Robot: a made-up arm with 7 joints.
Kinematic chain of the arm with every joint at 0, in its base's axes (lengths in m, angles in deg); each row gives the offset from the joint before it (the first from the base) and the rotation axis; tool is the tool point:
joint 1: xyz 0 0 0.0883 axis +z
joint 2: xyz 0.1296 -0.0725 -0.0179 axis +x
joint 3: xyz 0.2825 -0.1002 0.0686 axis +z
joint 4: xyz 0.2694 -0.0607 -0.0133 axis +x
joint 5: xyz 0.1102 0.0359 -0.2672 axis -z
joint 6: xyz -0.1 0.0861 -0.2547 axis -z
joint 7: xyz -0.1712 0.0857 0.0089 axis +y
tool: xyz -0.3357 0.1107 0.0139
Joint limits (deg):
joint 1: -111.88..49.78
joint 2: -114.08..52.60
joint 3: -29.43..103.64
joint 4: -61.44..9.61
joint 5: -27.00..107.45
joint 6: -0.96..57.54
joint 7: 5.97..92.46
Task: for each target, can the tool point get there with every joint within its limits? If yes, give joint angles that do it. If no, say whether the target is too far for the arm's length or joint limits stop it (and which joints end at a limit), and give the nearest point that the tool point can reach.
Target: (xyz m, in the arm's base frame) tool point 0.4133 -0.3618 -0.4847
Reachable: yes | joints -24.87 -48.63 19.12 -22.07 43.07 7.85 42.66
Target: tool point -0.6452 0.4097 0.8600
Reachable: no: joint limits stop it (at a limit: joint 1, joint 2, joint 4, joint 5) | nearest point -0.5079 0.4488 0.5647 | short by 0.328 m
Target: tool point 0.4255 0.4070 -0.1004
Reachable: yes | joints -47.85 13.27 91.70 -10.02 85.56 13.38 40.08
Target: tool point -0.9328 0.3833 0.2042
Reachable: no: joint limits stop it (at a limit: joint 1, joint 2, joint 3, joint 7) | nearest point -0.8094 0.2555 0.1276 | short by 0.193 m
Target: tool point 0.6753 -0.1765 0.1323
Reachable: yes | joints 24.74 -93.73 -15.34 -45.01 -0.69 24.73 69.40
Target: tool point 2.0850 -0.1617 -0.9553
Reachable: no: too far | nearest point 1.4161 -0.1098 -0.5798 | short by 0.769 m
